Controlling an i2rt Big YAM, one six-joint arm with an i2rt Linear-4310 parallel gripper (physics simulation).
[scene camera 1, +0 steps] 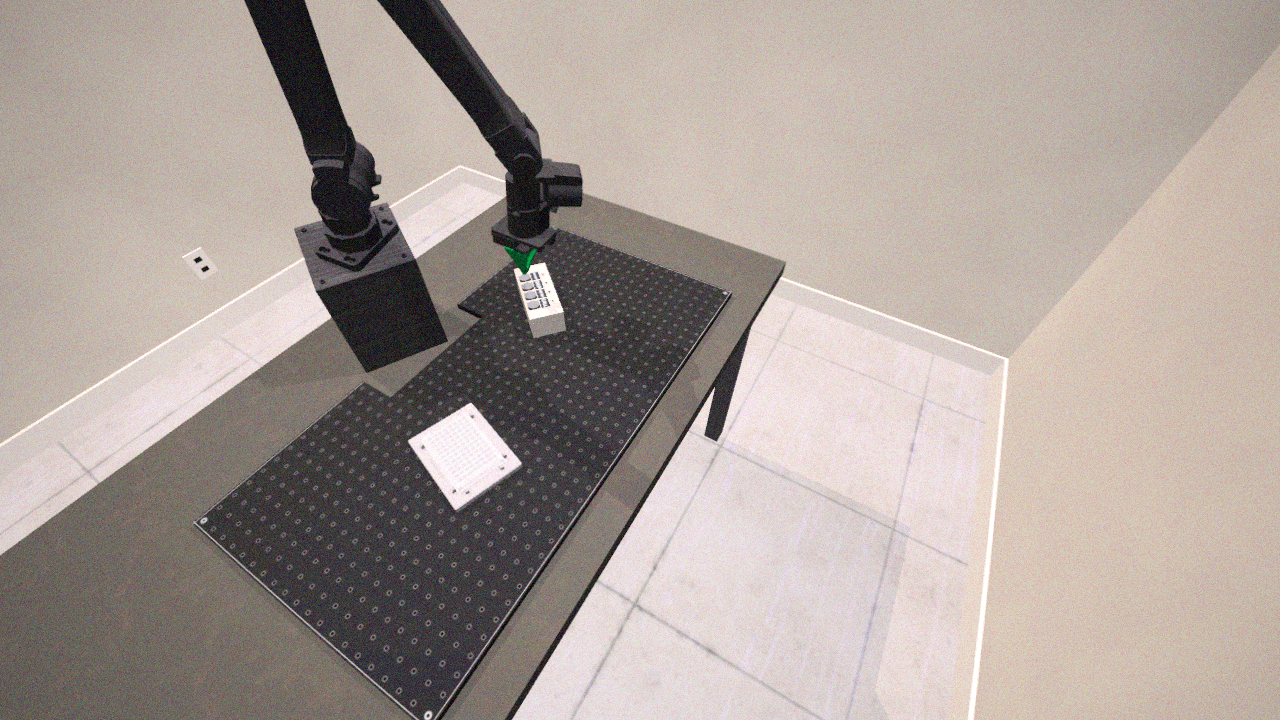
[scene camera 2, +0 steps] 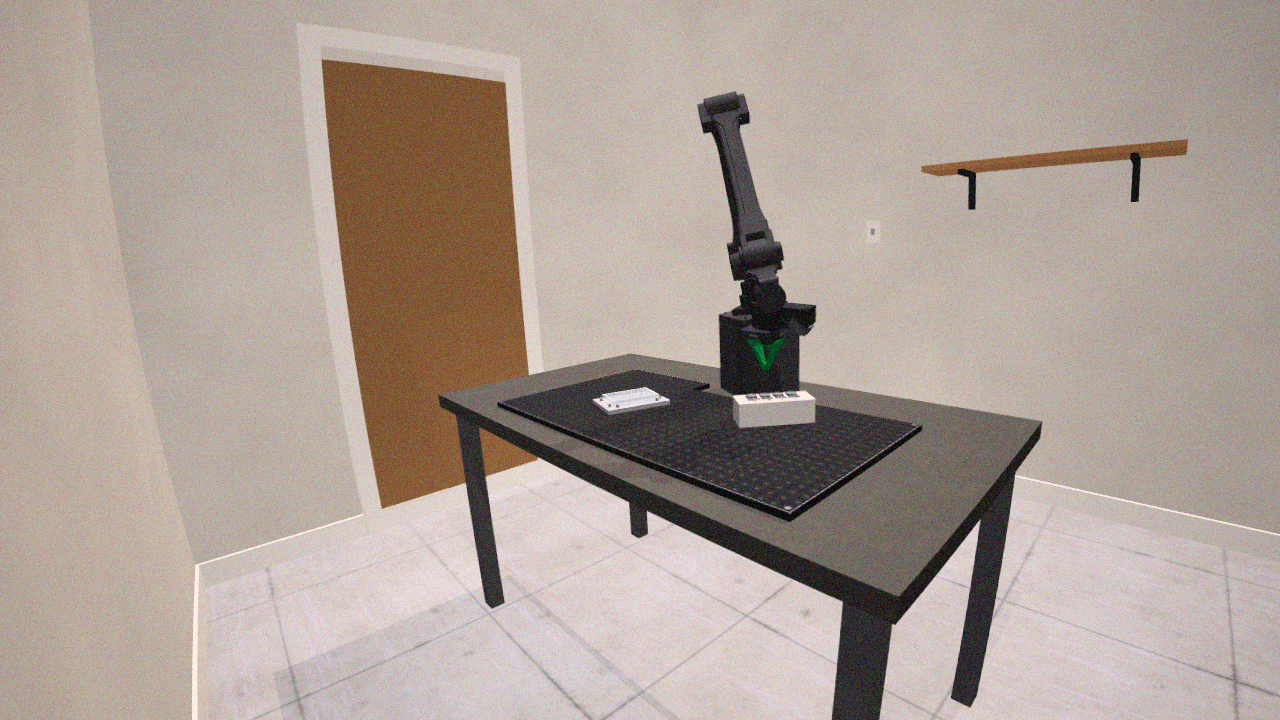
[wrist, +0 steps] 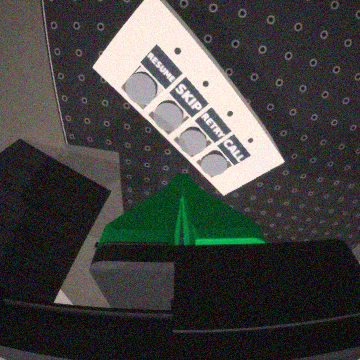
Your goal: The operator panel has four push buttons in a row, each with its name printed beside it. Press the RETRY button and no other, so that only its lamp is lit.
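Frame: origin at the arm's base, x ahead, y left, z up, level; centimetres.
Seen in the pictures: gripper, fingertip midpoint: (scene camera 1: 525,272) (scene camera 2: 765,369) (wrist: 181,181); arm's base, link origin: (scene camera 1: 359,242).
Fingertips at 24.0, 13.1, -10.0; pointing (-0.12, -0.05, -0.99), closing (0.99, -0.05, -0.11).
Observation:
Offsets run from my fingertips to a thing's top centre, as dx, dy, dz. Level surfaces: height alone.
The white operator panel {+0.7, +2.1, -5.5} (scene camera 1: 548,325) (scene camera 2: 774,411) (wrist: 125,45) stands on the perforated mat. In the wrist view its round grey buttons are RESUME {-3.5, +4.5, -5.5} (wrist: 140,88), SKIP {-1.6, +2.2, -5.5} (wrist: 169,116), RETRY {+0.3, -0.2, -5.5} (wrist: 193,141) and CALL {+2.2, -2.5, -5.5} (wrist: 214,163), each beside its dark name label. The small lamps, including the one beside RETRY {+3.3, +2.3, -5.8} (wrist: 230,113), look dark. My gripper (scene camera 1: 525,271) (scene camera 2: 766,368) (wrist: 181,181) is shut and empty, its green fingers pointing down. In scene camera 2 a gap shows between the tips and the panel top. In the wrist view the tips appear just outside the panel's button-side edge, near RETRY and CALL.
A white flat plate {+5.3, -34.7, -8.5} (scene camera 1: 464,455) (scene camera 2: 631,400) with small fasteners lies on the dark perforated mat {dz -11.1} (scene camera 1: 358,555) (scene camera 2: 787,474). The black arm base block (scene camera 1: 380,308) (scene camera 2: 733,358) stands on the table {dz -12.4} (scene camera 1: 98,591) (scene camera 2: 948,465) behind the mat.

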